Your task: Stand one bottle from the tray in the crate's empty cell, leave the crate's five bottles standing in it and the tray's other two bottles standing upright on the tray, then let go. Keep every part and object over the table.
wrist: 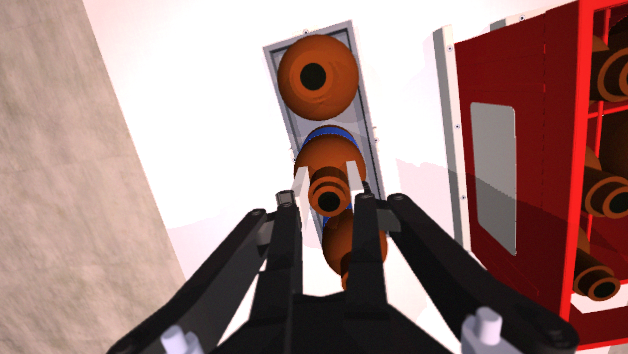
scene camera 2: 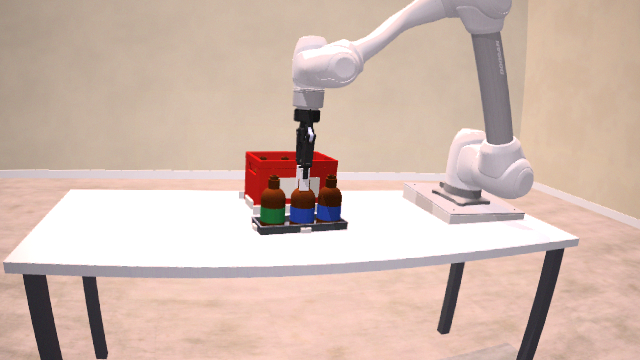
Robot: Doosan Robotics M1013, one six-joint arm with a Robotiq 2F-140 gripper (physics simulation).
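Places are measured from the arm's base along level axes (x ahead, y left, z up), in centimetres.
Where they show: gripper, fingertip midpoint: [wrist: 328,178] [scene camera 2: 301,188]; arm's base, origin of the base link: [scene camera 2: 460,198].
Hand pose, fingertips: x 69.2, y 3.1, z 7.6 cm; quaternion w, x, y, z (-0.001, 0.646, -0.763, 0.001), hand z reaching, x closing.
Things, the pixels of their top centre, and the offset from my fingertips. Level surfaces: height alone.
- middle bottle, middle of its top: [wrist: 328,201] [scene camera 2: 304,176] dz +3.7, dx -0.5, dy +0.1 cm
- tray, middle of its top: [wrist: 334,152] [scene camera 2: 299,219] dz -9.7, dx -0.2, dy -0.7 cm
- green-labelled bottle, middle of its top: [wrist: 313,76] [scene camera 2: 274,175] dz +3.7, dx +8.3, dy -1.5 cm
- blue-labelled bottle, middle of its top: [wrist: 361,291] [scene camera 2: 331,175] dz +3.7, dx -9.6, dy -0.1 cm
- red crate, middle of its top: [scene camera 2: 290,155] dz +5.3, dx -6.4, dy -25.0 cm
- white table, its level: dz -12.3 cm
My gripper [scene camera 2: 303,181] [wrist: 328,178] is shut on the neck of the middle bottle [scene camera 2: 302,211] [wrist: 330,150], which has a blue label and stands upright in the tray [scene camera 2: 300,229] [wrist: 370,117]. The green-labelled bottle [scene camera 2: 273,200] [wrist: 318,100] stands at the tray's left end in the scene view. The other blue-labelled bottle [scene camera 2: 329,200] [wrist: 340,245] stands at the right end, partly behind a finger in the wrist view. The red crate [scene camera 2: 254,180] [wrist: 500,75] stands behind the tray, with several brown bottles inside. Its empty cell cannot be made out.
White strips [wrist: 457,150] lie along the crate's base on the white table [scene camera 2: 150,230] [wrist: 200,125]. The arm's base plate [scene camera 2: 480,210] is at the table's right. The table edge and the floor [wrist: 60,175] show at the left of the wrist view.
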